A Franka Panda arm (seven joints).
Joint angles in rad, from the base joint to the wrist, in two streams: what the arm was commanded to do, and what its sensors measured. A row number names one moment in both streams.
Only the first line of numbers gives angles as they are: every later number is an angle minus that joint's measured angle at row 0.
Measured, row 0:
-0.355 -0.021 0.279 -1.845 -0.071 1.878 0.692
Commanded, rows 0 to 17:
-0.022 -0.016 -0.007 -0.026 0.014 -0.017 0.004
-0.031 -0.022 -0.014 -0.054 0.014 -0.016 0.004
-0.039 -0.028 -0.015 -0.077 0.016 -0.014 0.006
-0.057 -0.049 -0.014 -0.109 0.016 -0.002 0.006
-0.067 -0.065 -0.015 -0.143 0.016 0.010 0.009
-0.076 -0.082 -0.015 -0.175 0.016 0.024 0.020
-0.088 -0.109 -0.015 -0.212 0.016 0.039 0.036
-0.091 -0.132 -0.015 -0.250 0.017 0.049 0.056
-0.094 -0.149 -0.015 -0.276 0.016 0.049 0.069
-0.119 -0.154 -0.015 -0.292 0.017 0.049 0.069
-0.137 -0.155 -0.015 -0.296 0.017 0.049 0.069
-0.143 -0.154 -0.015 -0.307 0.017 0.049 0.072
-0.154 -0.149 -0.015 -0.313 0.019 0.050 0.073
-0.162 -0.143 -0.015 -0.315 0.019 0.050 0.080
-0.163 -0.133 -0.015 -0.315 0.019 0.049 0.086
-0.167 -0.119 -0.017 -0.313 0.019 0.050 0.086
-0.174 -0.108 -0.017 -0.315 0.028 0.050 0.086
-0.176 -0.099 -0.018 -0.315 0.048 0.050 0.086
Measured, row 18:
-0.157 -0.119 -0.025 -0.304 0.004 0.030 0.068
